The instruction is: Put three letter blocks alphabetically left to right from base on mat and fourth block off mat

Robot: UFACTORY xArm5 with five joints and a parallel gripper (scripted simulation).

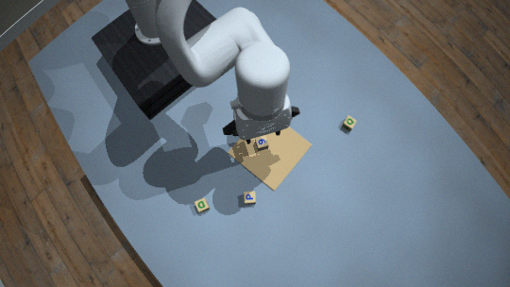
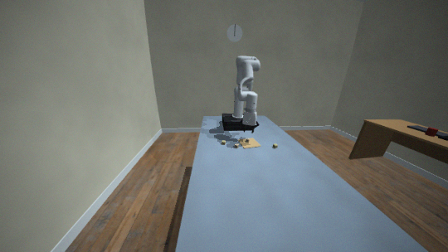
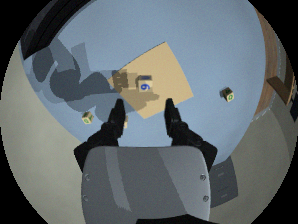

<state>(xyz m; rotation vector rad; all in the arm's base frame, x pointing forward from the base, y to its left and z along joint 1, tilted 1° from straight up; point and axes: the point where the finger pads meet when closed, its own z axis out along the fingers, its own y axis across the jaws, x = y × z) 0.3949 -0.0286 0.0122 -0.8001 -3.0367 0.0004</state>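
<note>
The tan mat is 20 mm ahead of my hand, 10 mm to the left of it and 100 mm below it. Round my hand: block: 200 mm to the right, 90 mm below.
</note>
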